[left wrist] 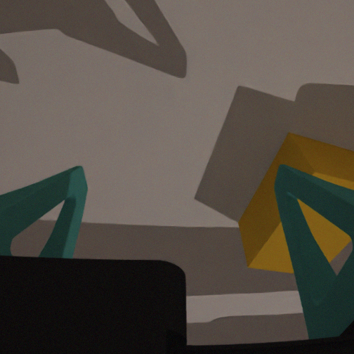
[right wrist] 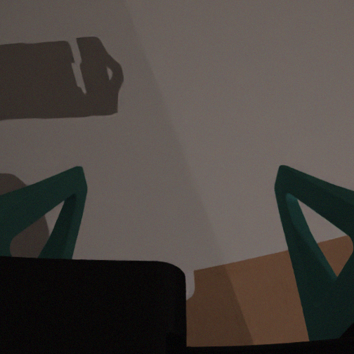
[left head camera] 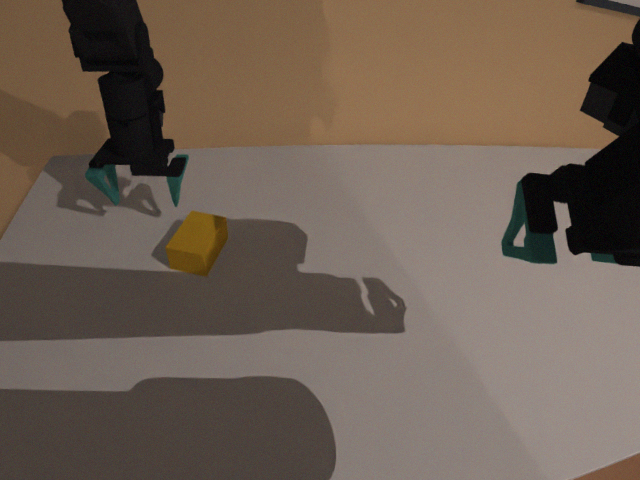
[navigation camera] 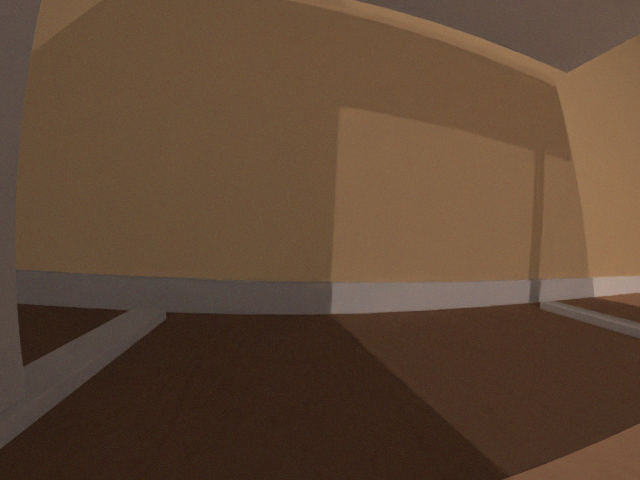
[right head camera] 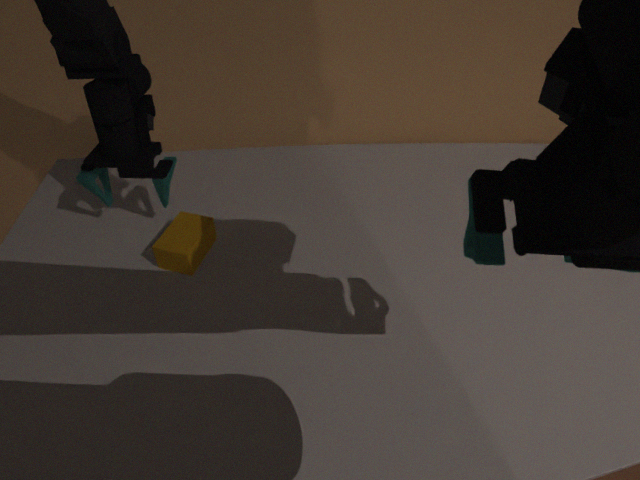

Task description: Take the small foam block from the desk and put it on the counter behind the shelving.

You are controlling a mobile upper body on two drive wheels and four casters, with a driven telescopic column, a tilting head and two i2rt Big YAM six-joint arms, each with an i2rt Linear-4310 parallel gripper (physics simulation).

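Places are measured from the left arm's base along level axes (x left, y ahead, z down), in millimetres.
Where they show: left gripper, fingertip midpoint: (left head camera: 146, 203) (right head camera: 138, 205); right gripper, fingertip midpoint: (left head camera: 549, 251) (right head camera: 516, 252).
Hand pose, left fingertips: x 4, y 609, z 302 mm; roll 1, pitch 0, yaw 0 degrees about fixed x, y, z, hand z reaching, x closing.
After its pixels a point has its place.
The yellow foam block (left head camera: 193, 242) {y 530, x -85, z 311 mm} (right head camera: 181, 242) {y 530, x -88, z 311 mm} lies on the grey-white desk (left head camera: 320, 186) {y 751, x -294, z 356 mm} (right head camera: 310, 180) {y 772, x -288, z 356 mm}, left of the middle in both head views. My left gripper (left head camera: 147, 204) {y 609, x 4, z 302 mm} (right head camera: 138, 205) {y 609, x 4, z 302 mm} is open above the desk, a little behind and to the left of the block. In the left wrist view the block (left wrist: 270, 225) shows at the right, partly hidden by one finger of the left gripper (left wrist: 181, 175). My right gripper (right wrist: 180, 176) is open over the right part of the desk, away from the block. The counter and the shelving do not show.
A tan wall (left head camera: 232, 77) {y 936, x -105, z 207 mm} (right head camera: 232, 77) {y 937, x -115, z 202 mm} stands right behind the desk's far edge. Arm shadows fall across the desk. The navigation camera shows brown floor (navigation camera: 232, 392) {y 615, x -125, z 1306 mm}, a wall with a pale skirting board (navigation camera: 258, 297) {y 920, x -92, z 1260 mm}, and a pale low bar (navigation camera: 93, 351) at the left.
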